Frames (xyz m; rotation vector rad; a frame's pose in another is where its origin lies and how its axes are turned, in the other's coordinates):
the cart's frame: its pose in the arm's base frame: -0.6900 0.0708 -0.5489 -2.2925 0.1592 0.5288
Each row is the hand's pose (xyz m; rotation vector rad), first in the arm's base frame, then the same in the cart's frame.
Working: the arm's base frame: its pose in the cart's frame: 0.3915 -0.4994 -0.6162 2.2925 -0.1592 -0.5288

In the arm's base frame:
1: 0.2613 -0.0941 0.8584 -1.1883 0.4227 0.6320
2: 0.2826 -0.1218 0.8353 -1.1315 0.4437 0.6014
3: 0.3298 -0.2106 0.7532 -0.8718 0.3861 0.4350
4: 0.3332 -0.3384 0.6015 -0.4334 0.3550 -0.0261
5: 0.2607 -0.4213 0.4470 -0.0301 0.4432 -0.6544
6: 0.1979 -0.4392 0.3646 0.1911 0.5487 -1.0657
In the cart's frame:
1: 0.2633 -1.0709 -1.3025 1.0471 -0.2548 0.1968
2: 0.2911 -1.0420 -1.3147 1.1109 -0.2363 0.2043
3: 0.3642 -0.9383 -1.3422 1.4032 -0.1829 0.0860
4: 0.4251 -0.7496 -1.3399 1.9243 0.1476 -0.1410
5: 0.4205 -0.5699 -1.2792 2.3427 0.8289 -0.3163
6: 0.3974 -0.4859 -1.2202 2.4688 1.3784 -0.3577

